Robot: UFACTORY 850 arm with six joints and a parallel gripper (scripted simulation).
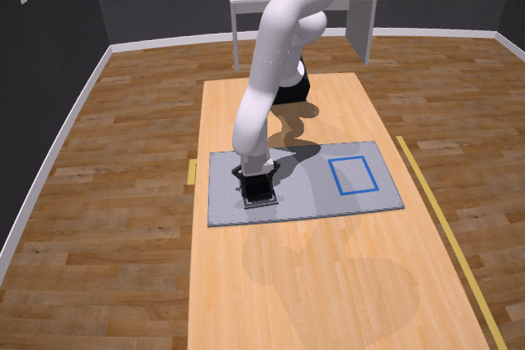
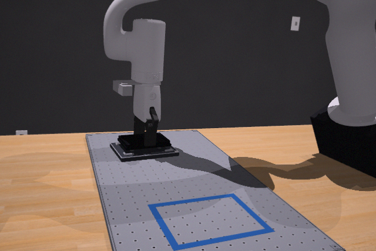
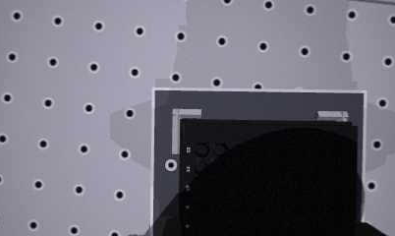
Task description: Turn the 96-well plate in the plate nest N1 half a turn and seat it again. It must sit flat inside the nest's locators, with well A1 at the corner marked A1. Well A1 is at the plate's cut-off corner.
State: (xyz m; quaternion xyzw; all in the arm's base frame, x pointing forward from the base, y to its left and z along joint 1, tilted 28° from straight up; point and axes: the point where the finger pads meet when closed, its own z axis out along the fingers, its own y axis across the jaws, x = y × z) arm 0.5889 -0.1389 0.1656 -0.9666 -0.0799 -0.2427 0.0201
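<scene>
My gripper is now 1 cm above the black 96-well plate. Also, from my hand: plate nest N1: 4 cm below.
</scene>
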